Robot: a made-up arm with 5 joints. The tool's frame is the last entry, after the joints. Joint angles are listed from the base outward.
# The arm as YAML. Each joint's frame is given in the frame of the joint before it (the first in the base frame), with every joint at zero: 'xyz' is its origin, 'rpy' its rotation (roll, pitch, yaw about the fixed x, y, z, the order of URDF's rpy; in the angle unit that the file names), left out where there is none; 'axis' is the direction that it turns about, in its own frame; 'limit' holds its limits. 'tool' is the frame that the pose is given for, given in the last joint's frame.
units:
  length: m
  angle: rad
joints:
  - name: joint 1
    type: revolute
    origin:
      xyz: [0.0, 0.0, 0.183]
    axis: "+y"
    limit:
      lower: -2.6
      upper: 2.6
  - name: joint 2
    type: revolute
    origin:
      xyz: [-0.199, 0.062, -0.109]
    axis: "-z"
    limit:
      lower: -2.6
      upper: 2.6
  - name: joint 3
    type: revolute
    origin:
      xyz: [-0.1, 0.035, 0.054]
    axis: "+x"
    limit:
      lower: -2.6
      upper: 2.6
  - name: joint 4
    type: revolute
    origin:
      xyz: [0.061, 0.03, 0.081]
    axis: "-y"
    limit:
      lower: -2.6
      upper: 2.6
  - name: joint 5
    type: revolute
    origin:
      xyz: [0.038, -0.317, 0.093]
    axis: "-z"
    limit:
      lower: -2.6
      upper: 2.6
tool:
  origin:
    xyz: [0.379, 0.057, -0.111]
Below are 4 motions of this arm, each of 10 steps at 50 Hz.
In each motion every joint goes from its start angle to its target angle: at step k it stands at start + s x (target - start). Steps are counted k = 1, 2, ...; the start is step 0. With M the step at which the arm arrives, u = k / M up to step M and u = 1 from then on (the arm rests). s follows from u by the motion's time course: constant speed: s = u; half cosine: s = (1 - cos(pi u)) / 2; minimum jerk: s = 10 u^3 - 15 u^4 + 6 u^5.
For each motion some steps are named. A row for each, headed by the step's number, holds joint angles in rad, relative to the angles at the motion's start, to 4 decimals.
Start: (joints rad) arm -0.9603 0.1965 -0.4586 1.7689 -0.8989
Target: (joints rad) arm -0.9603 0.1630 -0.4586 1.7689 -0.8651
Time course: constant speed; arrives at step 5
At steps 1, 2, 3, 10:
1: 0.0000 -0.0067 0.0000 0.0000 0.0068
2: 0.0000 -0.0134 0.0000 0.0000 0.0135
3: 0.0000 -0.0201 0.0000 0.0000 0.0203
10: 0.0000 -0.0335 0.0000 0.0000 0.0338

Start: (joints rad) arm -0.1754 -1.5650 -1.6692 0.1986 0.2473
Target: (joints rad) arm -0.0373 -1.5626 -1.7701 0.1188 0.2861
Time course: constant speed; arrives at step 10
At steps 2, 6, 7, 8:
2: 0.0276 0.0005 -0.0202 -0.0160 0.0078
6: 0.0829 0.0014 -0.0605 -0.0479 0.0233
7: 0.0967 0.0017 -0.0706 -0.0559 0.0272
8: 0.1105 0.0019 -0.0807 -0.0638 0.0310

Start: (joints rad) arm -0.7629 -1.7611 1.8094 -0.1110 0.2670
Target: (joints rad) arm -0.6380 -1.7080 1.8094 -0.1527 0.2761
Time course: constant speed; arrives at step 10
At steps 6, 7, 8, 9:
6: 0.0749 0.0319 0.0000 -0.0250 0.0055
7: 0.0874 0.0372 0.0000 -0.0292 0.0064
8: 0.0999 0.0425 0.0000 -0.0334 0.0073
9: 0.1124 0.0478 0.0000 -0.0375 0.0082

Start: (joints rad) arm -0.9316 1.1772 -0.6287 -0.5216 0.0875
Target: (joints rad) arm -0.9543 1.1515 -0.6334 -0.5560 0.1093
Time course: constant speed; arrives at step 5
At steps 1, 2, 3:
1: -0.0045 -0.0051 -0.0009 -0.0069 0.0044
2: -0.0091 -0.0103 -0.0019 -0.0138 0.0087
3: -0.0136 -0.0154 -0.0028 -0.0206 0.0131

